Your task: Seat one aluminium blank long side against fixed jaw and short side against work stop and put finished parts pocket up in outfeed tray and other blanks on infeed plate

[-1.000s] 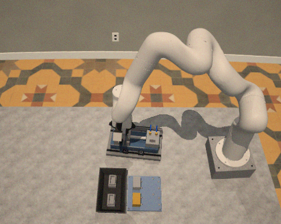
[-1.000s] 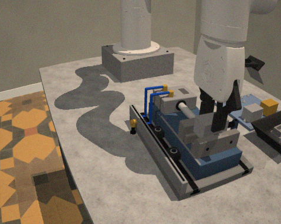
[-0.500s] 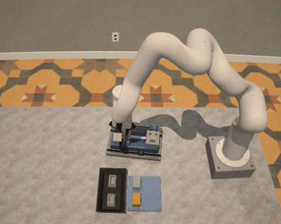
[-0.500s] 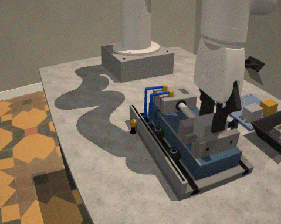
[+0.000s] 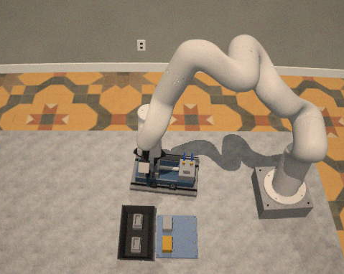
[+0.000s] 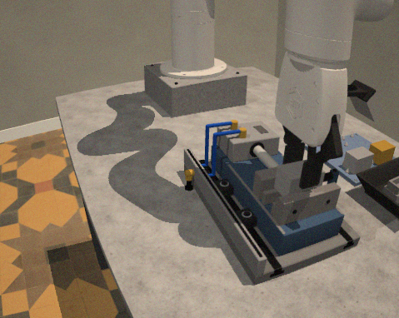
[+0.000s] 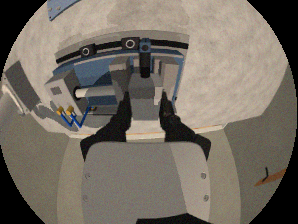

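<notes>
The fixed jaw lies 3 cm ahead of my hand, 1 cm to the right of it and 4 cm below it. Round my hand: vise: 7 cm behind, 1 cm to the left, 8 cm below; grey rail: 9 cm behind, 8 cm to the right, 9 cm below; work stop: 1 cm ahead, 5 cm to the left, 3 cm below.
</notes>
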